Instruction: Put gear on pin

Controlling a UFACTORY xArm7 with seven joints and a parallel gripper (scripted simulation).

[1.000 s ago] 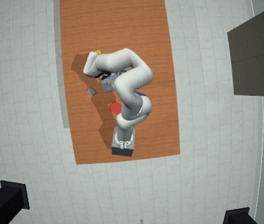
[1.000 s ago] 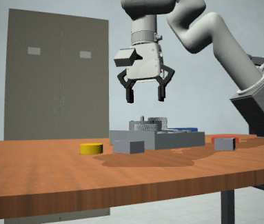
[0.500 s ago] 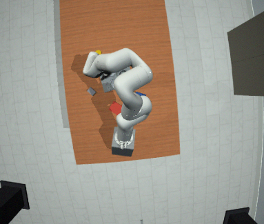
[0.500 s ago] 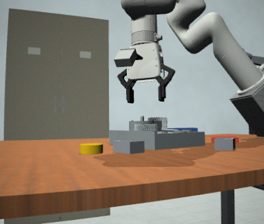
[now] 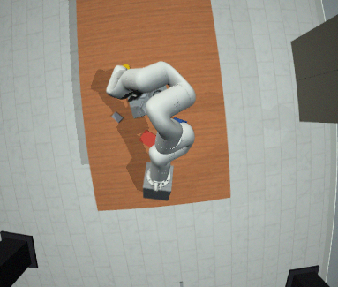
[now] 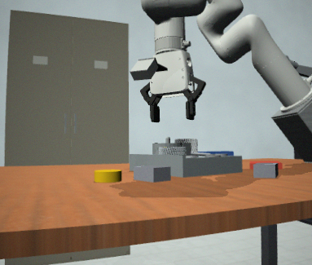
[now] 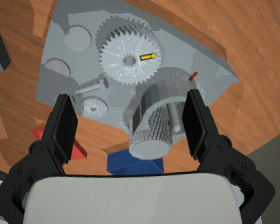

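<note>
Right now my hand is 8 cm above the grey gear. The rest, counted from my hand: yellow disc: 16 cm ahead, 11 cm to the left, 12 cm below; blue block: 20 cm behind, 22 cm to the right, 12 cm below; red block: 28 cm behind, 5 cm to the right, 12 cm below.
</note>
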